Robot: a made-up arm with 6 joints.
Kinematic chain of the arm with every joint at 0, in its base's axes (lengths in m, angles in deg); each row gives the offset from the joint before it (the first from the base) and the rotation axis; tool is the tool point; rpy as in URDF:
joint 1: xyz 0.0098 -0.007 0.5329 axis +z
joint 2: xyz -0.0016 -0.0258 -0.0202 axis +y
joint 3: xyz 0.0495 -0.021 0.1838 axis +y
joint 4: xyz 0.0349 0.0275 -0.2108 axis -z
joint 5: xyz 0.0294 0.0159 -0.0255 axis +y
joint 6: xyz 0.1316 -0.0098 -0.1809 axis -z
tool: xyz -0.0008 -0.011 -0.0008 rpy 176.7 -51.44 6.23
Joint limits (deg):
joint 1: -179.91..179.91
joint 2: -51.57..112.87
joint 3: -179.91..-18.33
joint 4: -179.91..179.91
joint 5: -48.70..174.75
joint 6: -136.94..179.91
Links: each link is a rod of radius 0.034 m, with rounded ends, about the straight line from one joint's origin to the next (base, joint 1, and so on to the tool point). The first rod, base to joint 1, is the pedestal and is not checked.
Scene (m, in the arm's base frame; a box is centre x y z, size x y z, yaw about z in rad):
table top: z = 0
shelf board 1: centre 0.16 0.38 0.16 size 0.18 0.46 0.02 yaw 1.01
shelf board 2: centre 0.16 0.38 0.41 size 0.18 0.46 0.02 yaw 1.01
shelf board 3: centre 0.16 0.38 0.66 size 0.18 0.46 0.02 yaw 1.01
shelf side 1: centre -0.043 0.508 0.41 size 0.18 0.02 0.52 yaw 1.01
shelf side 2: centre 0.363 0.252 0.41 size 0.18 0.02 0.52 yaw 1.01
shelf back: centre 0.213 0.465 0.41 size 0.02 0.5 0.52 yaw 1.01
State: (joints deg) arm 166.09 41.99 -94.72 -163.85 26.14 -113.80
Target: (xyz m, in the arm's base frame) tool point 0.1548 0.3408 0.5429
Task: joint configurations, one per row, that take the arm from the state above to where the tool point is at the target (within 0.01 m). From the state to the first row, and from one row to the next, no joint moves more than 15 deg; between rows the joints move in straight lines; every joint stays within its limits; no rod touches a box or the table.
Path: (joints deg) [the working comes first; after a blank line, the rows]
Joints at the target: 96.18 -10.37 -35.10 -117.69 101.94 -118.68
Straight joint move there: touches shelf side 1.

1: 162.70 35.05 -86.42 -152.22 40.64 -114.96
2: 159.31 28.11 -78.12 -140.60 55.14 -116.12
3: 155.92 21.17 -69.83 -128.97 69.63 -117.28
4: 152.53 14.23 -61.53 -117.34 84.13 -118.44
5: 149.14 7.29 -53.23 -105.72 98.63 -119.60
6: 145.75 0.35 -44.93 -94.09 113.13 -120.76
7: 142.36 -6.59 -36.64 -82.47 127.62 -121.92
8: 138.97 -13.53 -28.34 -70.84 142.12 -123.08
9: 128.27 -12.74 -30.03 -82.55 132.08 -121.98
10: 117.58 -11.95 -31.72 -94.27 122.03 -120.88
11: 106.88 -11.16 -33.41 -105.98 111.99 -119.78
12: 96.18 -10.37 -35.10 -117.69 101.94 -118.68

